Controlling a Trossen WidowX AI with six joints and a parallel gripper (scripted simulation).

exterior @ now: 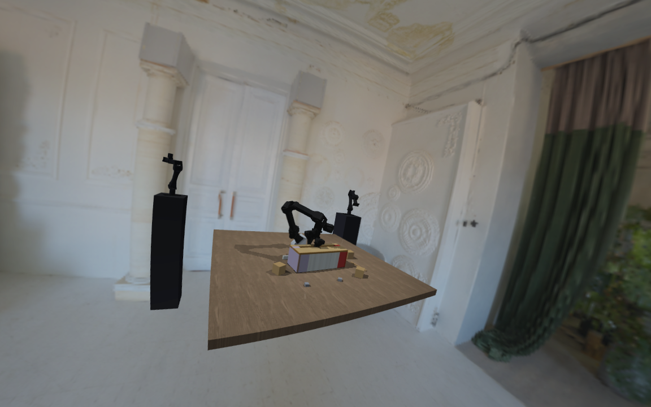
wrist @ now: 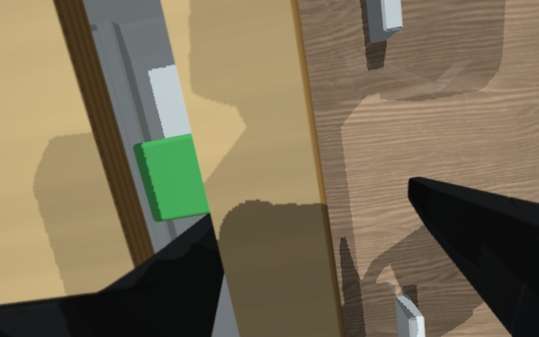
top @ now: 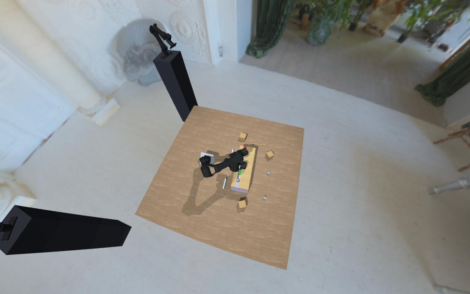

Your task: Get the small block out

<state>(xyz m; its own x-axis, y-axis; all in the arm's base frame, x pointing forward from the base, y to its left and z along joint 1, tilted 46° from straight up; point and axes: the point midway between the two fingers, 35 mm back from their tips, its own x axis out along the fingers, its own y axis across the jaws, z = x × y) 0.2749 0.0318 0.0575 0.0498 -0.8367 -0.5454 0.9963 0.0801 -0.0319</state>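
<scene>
My gripper tip is now 50 mm short of the green block and 20 mm to the left of it. From my gripper tip the other things lie so: tan box: 30 mm ahead, 30 mm to the left, 30 mm below; thin stick: 130 mm ahead, 350 mm to the left, 90 mm below.
</scene>
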